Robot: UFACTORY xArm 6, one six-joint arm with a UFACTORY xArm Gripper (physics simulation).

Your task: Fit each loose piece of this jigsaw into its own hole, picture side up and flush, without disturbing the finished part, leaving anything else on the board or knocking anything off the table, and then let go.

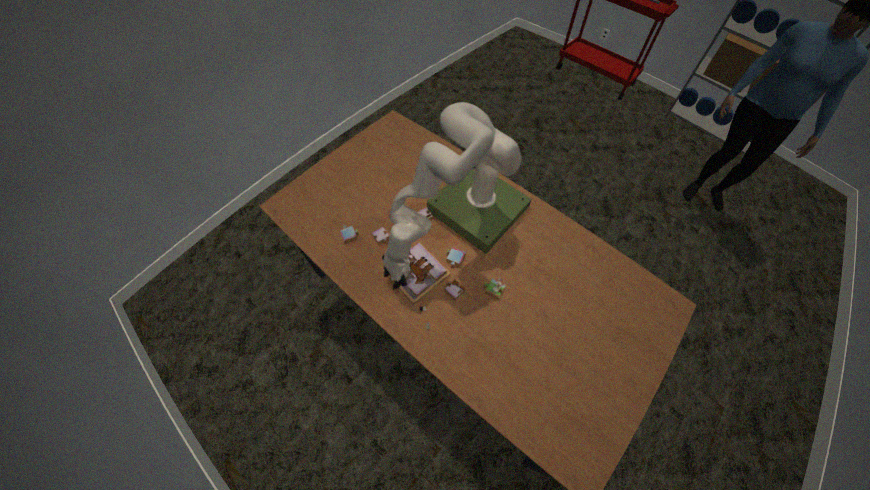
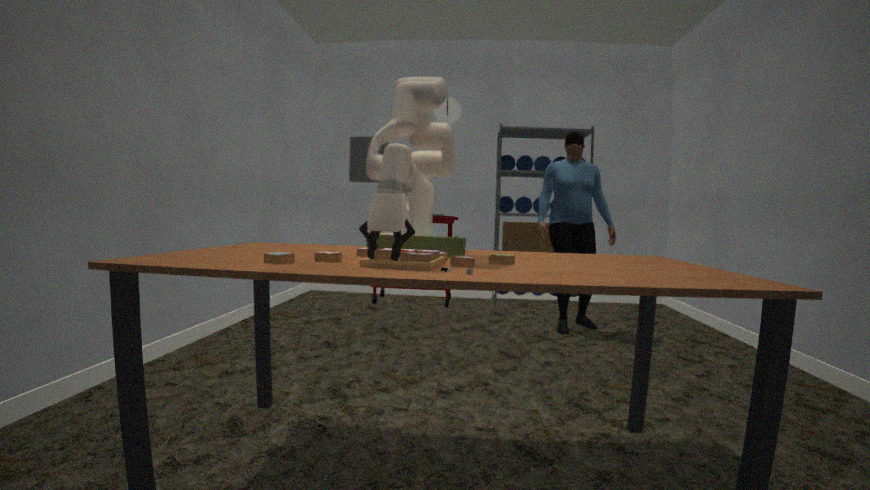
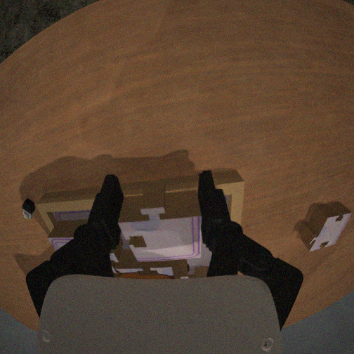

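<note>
The jigsaw board lies on the table near its front edge. My gripper is down at the board, its fingers shut on the two sides of a white and lavender jigsaw piece that sits in the board's middle. Loose pieces lie around on the table: a blue one, a pinkish one, a light blue one, a lavender one and a green one.
A small black thing lies at the board's left corner. The arm's green base stands behind the board. A person walks behind the table near a shelf rack and a red cart.
</note>
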